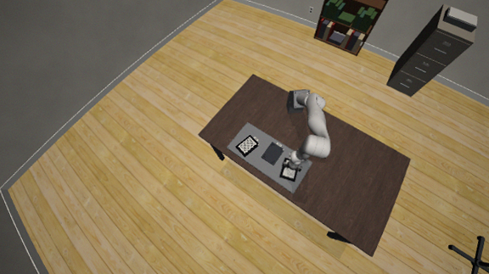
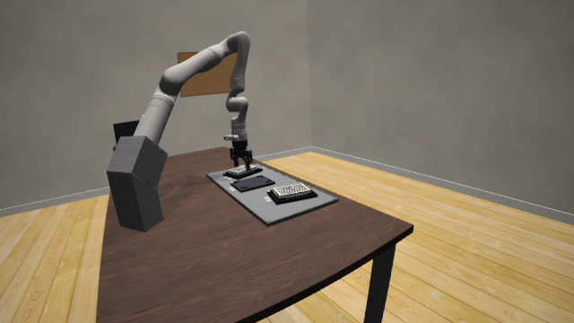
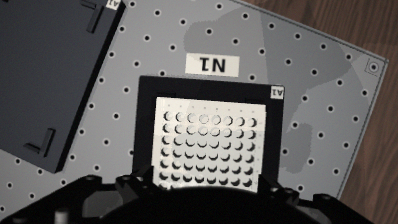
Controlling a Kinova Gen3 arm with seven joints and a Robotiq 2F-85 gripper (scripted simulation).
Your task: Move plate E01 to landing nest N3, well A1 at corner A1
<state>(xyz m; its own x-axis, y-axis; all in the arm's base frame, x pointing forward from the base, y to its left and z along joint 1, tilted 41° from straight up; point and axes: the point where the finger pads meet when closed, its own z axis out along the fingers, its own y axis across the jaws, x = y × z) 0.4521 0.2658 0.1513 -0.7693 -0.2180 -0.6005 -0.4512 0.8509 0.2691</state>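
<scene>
Right now my hand is 2 cm above the plate nest N1. Round my hand: plate: 1 cm below; then N1 label: 8 cm behind, 5 cm to the right, 3 cm below; then A1 mark: 8 cm behind, 15 cm to the right, 2 cm below.
</scene>
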